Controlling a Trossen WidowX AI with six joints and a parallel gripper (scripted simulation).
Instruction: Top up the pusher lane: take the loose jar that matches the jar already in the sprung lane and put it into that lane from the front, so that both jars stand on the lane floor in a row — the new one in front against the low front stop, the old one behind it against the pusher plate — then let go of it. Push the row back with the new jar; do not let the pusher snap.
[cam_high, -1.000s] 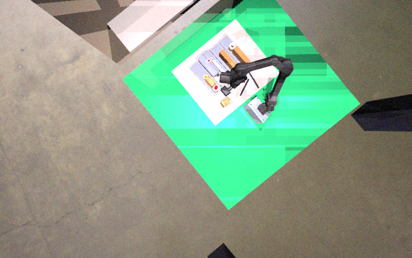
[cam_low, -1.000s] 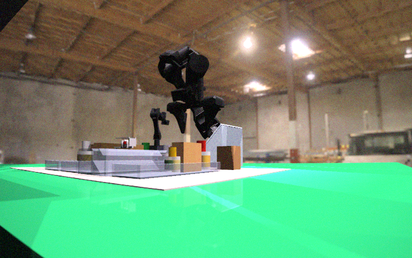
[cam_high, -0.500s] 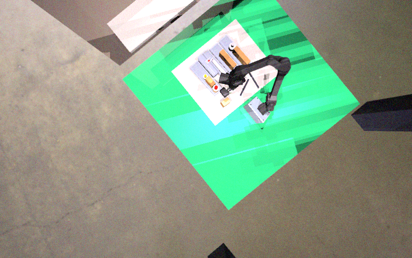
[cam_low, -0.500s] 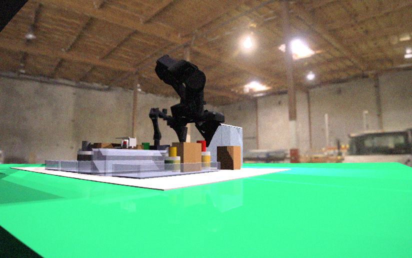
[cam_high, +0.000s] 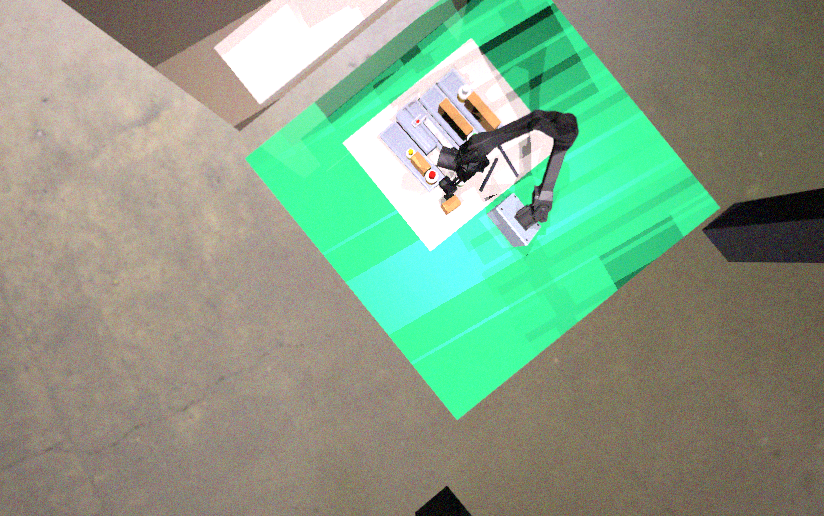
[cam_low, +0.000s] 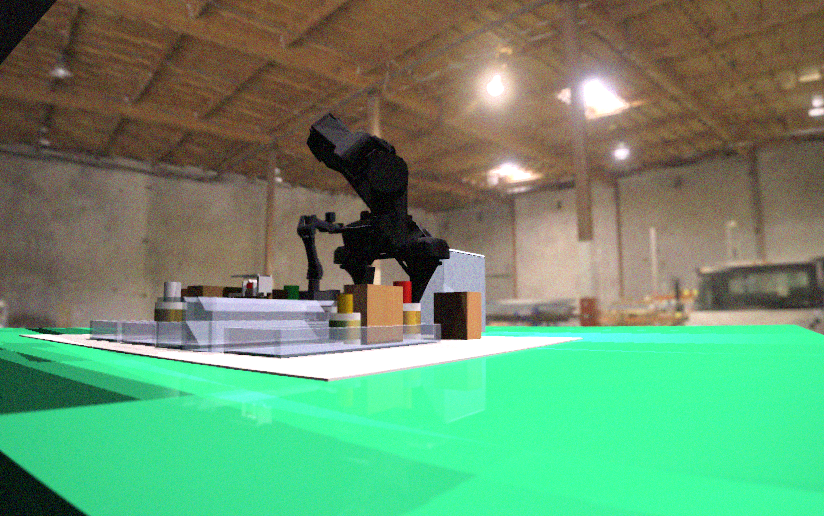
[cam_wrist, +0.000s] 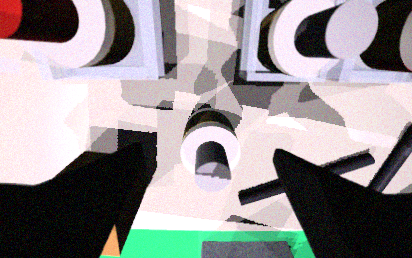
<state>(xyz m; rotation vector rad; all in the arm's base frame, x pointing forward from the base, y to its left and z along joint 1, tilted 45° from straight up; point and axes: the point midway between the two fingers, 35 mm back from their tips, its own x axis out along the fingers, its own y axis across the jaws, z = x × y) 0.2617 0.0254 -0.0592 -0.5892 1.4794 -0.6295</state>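
Now: the brown box 5 cm behind my gripper tip, 9 cm to the left of it and 1 cm below it. The rest, counted from my gripper tip: jar 7 cm ahead, 8 cm to the left; then lane rack 22 cm ahead, 2 cm to the right, 3 cm below.
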